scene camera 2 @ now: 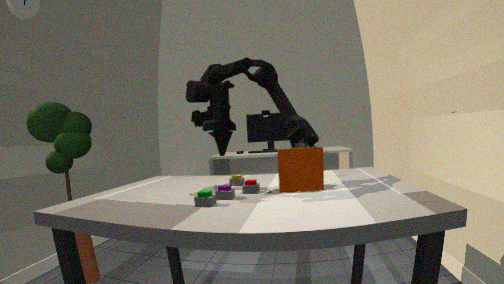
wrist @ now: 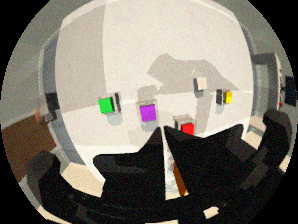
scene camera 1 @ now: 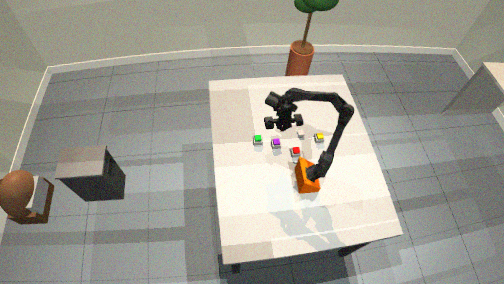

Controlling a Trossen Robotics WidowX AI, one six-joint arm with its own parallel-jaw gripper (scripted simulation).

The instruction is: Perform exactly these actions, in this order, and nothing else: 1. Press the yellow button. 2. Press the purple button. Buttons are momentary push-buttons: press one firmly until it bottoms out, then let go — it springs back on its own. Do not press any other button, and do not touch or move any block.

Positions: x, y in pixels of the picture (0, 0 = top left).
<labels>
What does my gripper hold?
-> Nothing.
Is my gripper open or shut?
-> Shut.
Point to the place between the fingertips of my gripper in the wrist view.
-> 161, 129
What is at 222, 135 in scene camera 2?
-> My gripper.
</labels>
